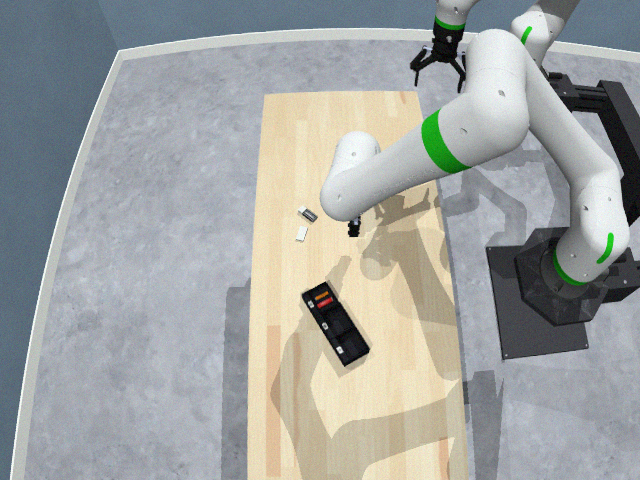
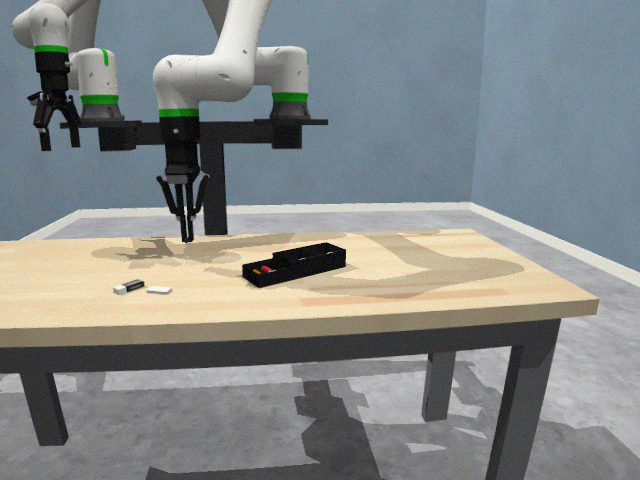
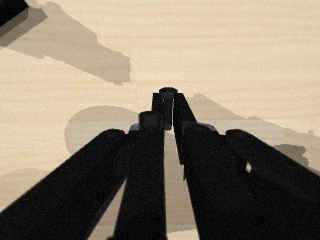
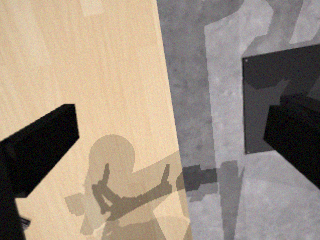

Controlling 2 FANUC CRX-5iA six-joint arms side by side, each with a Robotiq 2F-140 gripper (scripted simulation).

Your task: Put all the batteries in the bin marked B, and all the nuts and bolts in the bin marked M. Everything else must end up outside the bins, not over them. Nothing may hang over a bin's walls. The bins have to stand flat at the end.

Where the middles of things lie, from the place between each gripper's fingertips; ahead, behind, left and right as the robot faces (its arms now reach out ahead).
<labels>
I see my left gripper [image 2: 188, 240] 50 mm short of the black three-part bin block [image 2: 287, 265], 270 mm to the right of it and 80 mm above it.
The black three-part bin block lies 710 mm to the left of my right hand [image 2: 62, 149], 330 mm ahead of it and 280 mm below it.
</labels>
